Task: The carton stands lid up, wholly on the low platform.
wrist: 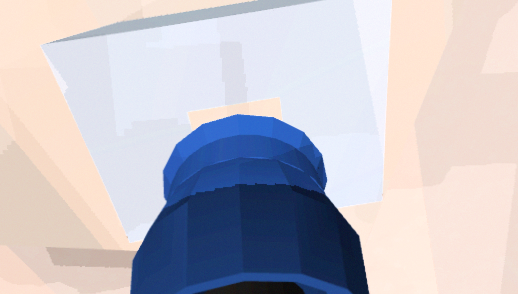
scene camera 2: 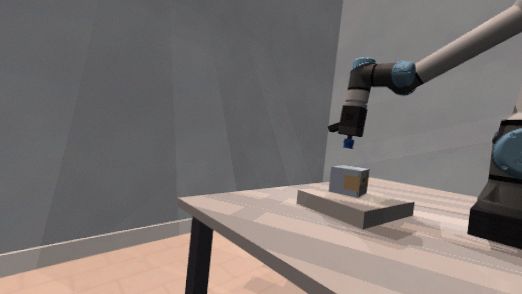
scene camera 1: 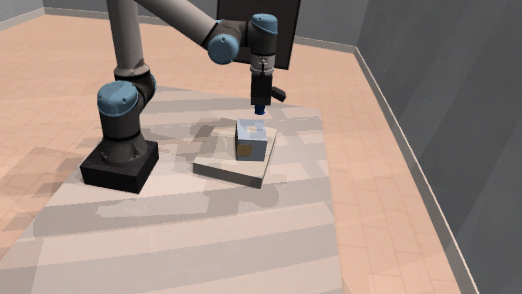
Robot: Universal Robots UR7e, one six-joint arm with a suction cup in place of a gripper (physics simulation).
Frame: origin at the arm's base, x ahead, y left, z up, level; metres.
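Where they show: hand, tool point: [wrist: 246, 189] [scene camera 2: 347, 148] [scene camera 1: 259, 112]; arm's base, link origin: [scene camera 2: 515, 212] [scene camera 1: 124, 153].
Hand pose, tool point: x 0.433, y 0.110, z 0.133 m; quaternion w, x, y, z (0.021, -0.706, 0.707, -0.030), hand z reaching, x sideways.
Things, the pixels of their top centre, and the offset from my tool point. Level surfaces: height alone.
- carton, top centre: [wrist: 240, 136] [scene camera 1: 251, 129] [scene camera 2: 350, 167] dz -0.070, dx -0.020, dy +0.002 m
- low platform, top centre: [wrist: 202, 134] [scene camera 1: 239, 144] [scene camera 2: 355, 195] dz -0.160, dx -0.056, dy +0.032 m
- table, surface height: dz -0.208 m
The carton [scene camera 1: 257, 151] [scene camera 2: 341, 176] [wrist: 310, 65] is a blue-grey box resting flat and upright on the low platform [scene camera 1: 212, 161] [scene camera 2: 332, 205], near the platform's right edge in scene camera 1. A small pale orange square shows on its top face, and a larger orange-brown square on one side face. I cannot tell for certain which face is the lid. My gripper [scene camera 1: 260, 113] [scene camera 2: 348, 147] [wrist: 245, 137], a blue suction cup, points down a short way above the carton, with a gap between them. It holds nothing. In the wrist view the cup hides part of the carton's top.
The platform stands on the table [scene camera 1: 190, 265] [scene camera 2: 260, 220]. The robot's black base block [scene camera 1: 112, 172] [scene camera 2: 492, 225] stands to the platform's left in scene camera 1. A dark upright panel [scene camera 1: 287, 35] is behind the arm. Grey walls stand beyond the table.
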